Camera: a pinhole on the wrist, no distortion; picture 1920 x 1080 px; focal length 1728.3 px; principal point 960.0 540.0 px. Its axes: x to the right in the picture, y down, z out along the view. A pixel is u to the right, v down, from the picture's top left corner.
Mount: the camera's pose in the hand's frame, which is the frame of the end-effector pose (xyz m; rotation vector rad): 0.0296 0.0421 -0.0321 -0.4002 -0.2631 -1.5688
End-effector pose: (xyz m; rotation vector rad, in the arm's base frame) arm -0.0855 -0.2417 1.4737 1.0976 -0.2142 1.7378
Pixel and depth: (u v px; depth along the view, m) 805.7 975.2 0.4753
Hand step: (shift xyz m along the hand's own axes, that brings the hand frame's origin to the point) 0.1916 0.2695 0.3730
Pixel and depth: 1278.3 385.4 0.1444
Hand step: 0.0295 0.0772 0.1111
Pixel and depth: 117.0 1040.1 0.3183
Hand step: 0.1507 0.3096 0.1863
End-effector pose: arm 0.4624 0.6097 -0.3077 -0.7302 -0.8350 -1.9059
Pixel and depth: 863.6 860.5 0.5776
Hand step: 0.1882 0.3023 0.4711
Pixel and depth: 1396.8 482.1 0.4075
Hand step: 0.0519 0.1148 0.3815
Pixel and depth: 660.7 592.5 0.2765
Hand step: 0.0630 0.1981 0.1989
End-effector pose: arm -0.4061 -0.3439 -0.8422 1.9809 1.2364 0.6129
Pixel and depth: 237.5 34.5 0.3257
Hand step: -0.0353 0.3030 0.2157
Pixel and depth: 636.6 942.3 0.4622
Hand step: 0.1786 0.3048 0.3440
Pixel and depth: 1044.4 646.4 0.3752
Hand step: 0.0861 0.1773 0.3146
